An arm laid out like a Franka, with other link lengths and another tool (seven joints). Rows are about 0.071 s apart.
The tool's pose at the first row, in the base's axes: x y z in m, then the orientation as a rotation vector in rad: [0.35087, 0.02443, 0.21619, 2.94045, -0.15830, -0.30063]
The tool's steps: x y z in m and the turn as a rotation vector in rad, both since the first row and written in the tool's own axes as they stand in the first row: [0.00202, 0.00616, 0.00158, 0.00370, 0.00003, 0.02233]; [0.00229, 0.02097, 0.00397, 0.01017, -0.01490, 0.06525]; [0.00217, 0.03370, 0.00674, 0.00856, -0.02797, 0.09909]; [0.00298, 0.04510, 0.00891, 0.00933, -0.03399, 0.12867]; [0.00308, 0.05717, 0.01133, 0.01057, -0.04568, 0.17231]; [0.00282, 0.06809, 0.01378, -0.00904, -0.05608, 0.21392]
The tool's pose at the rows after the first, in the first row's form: [0.35197, 0.01789, 0.21545, 2.94022, -0.19175, -0.29739]; [0.35044, 0.00297, 0.21592, 2.93649, -0.25799, -0.31317]; [0.34864, -0.00993, 0.21569, 2.92579, -0.30878, -0.32733]; [0.34798, -0.02154, 0.21562, 2.91854, -0.35280, -0.33168]; [0.34652, -0.03377, 0.21556, 2.90643, -0.41793, -0.34210]; [0.34480, -0.04483, 0.21533, 2.87368, -0.47372, -0.35031]
